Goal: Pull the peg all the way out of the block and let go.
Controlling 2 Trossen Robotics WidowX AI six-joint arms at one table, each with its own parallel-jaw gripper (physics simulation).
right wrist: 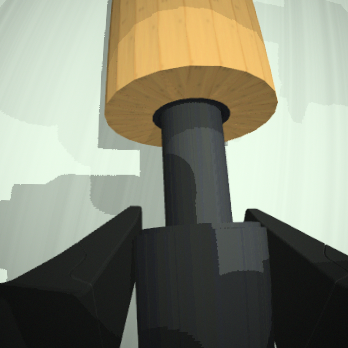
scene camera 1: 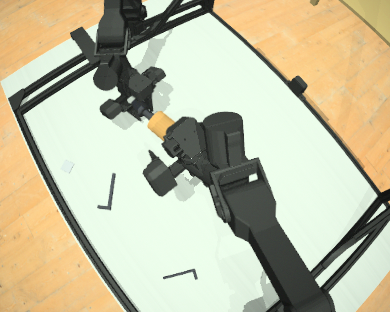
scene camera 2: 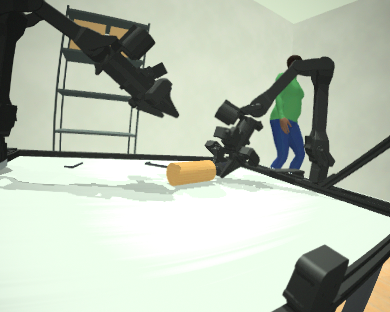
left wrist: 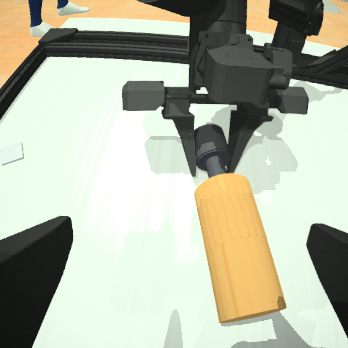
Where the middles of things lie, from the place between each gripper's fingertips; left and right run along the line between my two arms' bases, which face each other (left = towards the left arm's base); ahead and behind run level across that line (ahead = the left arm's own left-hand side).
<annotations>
The dark peg (right wrist: 202, 272) is 1 cm behind my right hand, 2 cm to the left of it and 2 cm above it. The rest, counted from my right hand: wooden cylinder block (scene camera 2: 179, 173) 5 cm behind, 8 cm to the left, 2 cm above.
The wooden cylinder block is 3 cm behind my left hand, 7 cm to the right of it and 14 cm below it. Also, from my left hand: dark peg 1 cm ahead, 13 cm to the right, 13 cm below.
</annotations>
